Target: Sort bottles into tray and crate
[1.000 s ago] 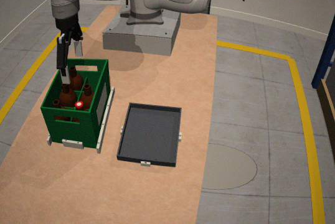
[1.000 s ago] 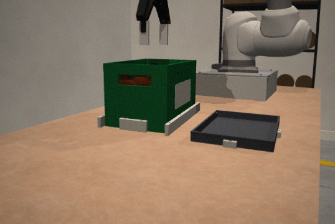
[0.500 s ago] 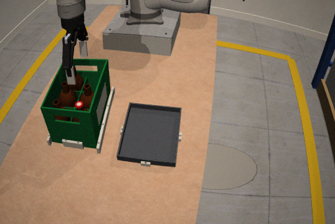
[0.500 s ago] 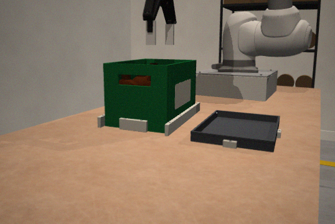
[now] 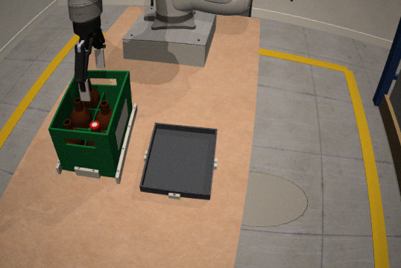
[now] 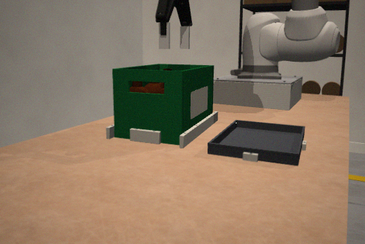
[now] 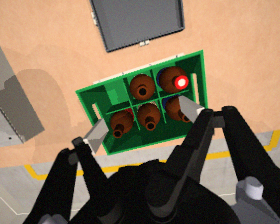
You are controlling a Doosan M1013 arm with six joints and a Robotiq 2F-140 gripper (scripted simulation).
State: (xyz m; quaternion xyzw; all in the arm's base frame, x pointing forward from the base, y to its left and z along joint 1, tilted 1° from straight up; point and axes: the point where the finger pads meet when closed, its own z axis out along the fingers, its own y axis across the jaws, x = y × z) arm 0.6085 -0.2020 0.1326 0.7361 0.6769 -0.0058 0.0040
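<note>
The bottle is 100 mm ahead of my hand, 10 mm to the left of it and 150 mm below it. Round my hand: crate 10 mm ahead, 20 mm to the right, 150 mm below; then dark grey tray 80 mm ahead, 240 mm to the left, 220 mm below.
</note>
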